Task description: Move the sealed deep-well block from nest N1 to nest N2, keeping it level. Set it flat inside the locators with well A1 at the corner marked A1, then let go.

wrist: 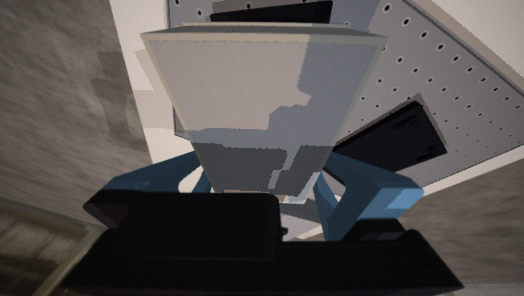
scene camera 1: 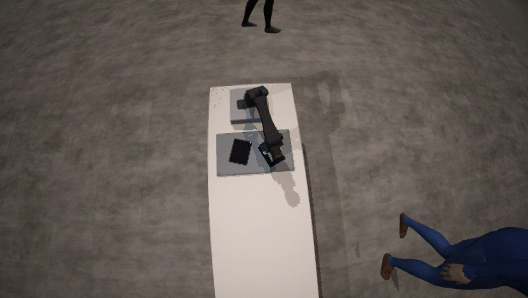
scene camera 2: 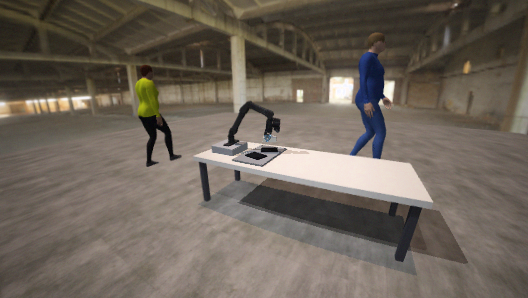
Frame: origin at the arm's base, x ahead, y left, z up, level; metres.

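Seen in the pictures: gripper, fingertip midpoint: [wrist: 262, 147] [scene camera 2: 267, 140]; arm's base, link origin: [scene camera 1: 250, 103] [scene camera 2: 231, 143].
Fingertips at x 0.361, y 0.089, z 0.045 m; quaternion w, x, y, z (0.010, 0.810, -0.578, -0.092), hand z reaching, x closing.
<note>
Offsets run from my fingertips to a thing's middle. Level surfaces: height alone.
The sealed deep-well block @(dx +0.023, dy +0.006, dz +0.015 m) [wrist: 250, 85] [scene camera 2: 273, 139], pale with a flat top, is between the blue fingers of my gripper [wrist: 262, 147] [scene camera 2: 269, 138] [scene camera 1: 268, 154]. The gripper is shut on it and holds it above the perforated grey plate @(dx -0.012, dy -0.110, dz -0.111 m) [wrist: 450, 85] [scene camera 1: 222, 170] [scene camera 2: 242, 160]. One black nest @(dx -0.023, dy -0.204, dz -0.096 m) [scene camera 1: 240, 151] [scene camera 2: 256, 156] [wrist: 395, 140] sits on the left of the plate in scene camera 1. The other black nest @(dx +0.016, dy +0.007, dz -0.096 m) [scene camera 2: 270, 149] [wrist: 275, 11] is on the right, partly hidden by the gripper and block. I cannot read the nest labels, the A1 marks or the exact tilt.
The arm stands on a grey base box [scene camera 1: 234, 112] [scene camera 2: 227, 150] at the end of the white table @(dz -0.117 m) [scene camera 1: 260, 225] [scene camera 2: 350, 172]. A person in blue [scene camera 1: 500, 250] [scene camera 2: 371, 75] and a person in yellow and black [scene camera 2: 147, 100] [scene camera 1: 268, 15] are on the floor beyond the table.
</note>
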